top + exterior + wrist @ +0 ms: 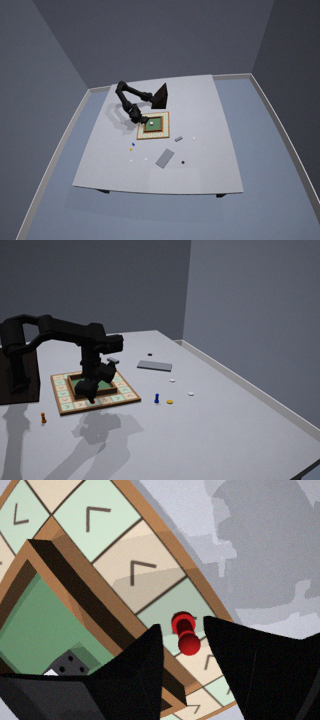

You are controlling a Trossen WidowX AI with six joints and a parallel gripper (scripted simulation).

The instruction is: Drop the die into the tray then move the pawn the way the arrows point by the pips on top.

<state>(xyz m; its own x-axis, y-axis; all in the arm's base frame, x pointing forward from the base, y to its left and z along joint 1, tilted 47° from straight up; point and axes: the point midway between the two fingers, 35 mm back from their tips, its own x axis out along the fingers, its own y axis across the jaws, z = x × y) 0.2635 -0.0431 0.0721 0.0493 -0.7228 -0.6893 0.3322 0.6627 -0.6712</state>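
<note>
The white die lies 100 mm to the left of my gripper tip and 10 mm ahead of it. Round my gripper tip: red pawn 10 mm above; then green dice tray 120 mm to the left, 20 mm below; then orange pawn 170 mm behind, 70 mm to the right, 10 mm below.
</note>
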